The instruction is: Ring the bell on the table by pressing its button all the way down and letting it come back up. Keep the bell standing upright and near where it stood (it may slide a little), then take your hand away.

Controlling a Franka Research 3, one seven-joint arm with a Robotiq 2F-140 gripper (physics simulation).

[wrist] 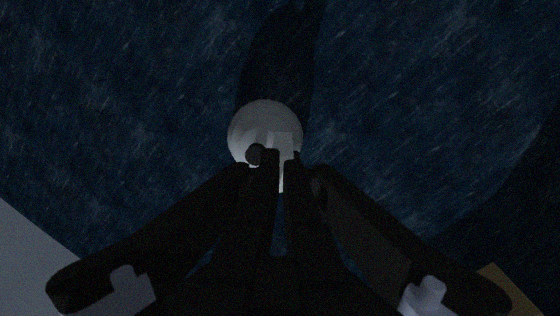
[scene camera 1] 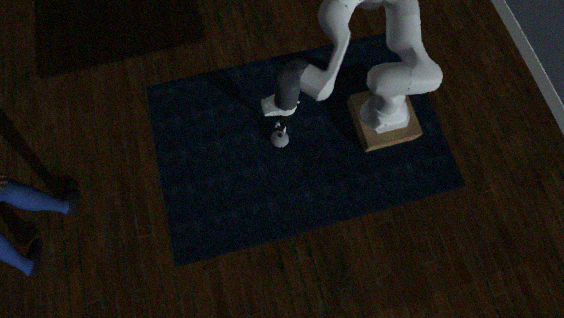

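The bell (scene camera 1: 280, 142) (wrist: 264, 117) is a small pale grey dome standing upright on the dark blue rectangular surface (scene camera 1: 220, 200) (wrist: 125, 75). Its small dark button (wrist: 254, 154) shows on the dome in the wrist view, just left of the fingertips and partly against the dark finger. My gripper (scene camera 1: 281, 129) (wrist: 283, 145) is shut and empty, with its light fingertips overlapping the dome in the wrist view. The tips are very close to the button. Whether they touch the button or dome is hard to tell, and the dome's near edge is hidden behind the fingers.
The arm's white base (scene camera 1: 387, 117) stands on a wooden block (scene camera 1: 395, 141) (wrist: 505, 285) to the right in the scene view. A person's blue-clad legs (scene camera 1: 37, 198) show at the left on the wooden floor (scene camera 1: 110, 280). A dark rug (scene camera 1: 115, 35) lies at the upper left.
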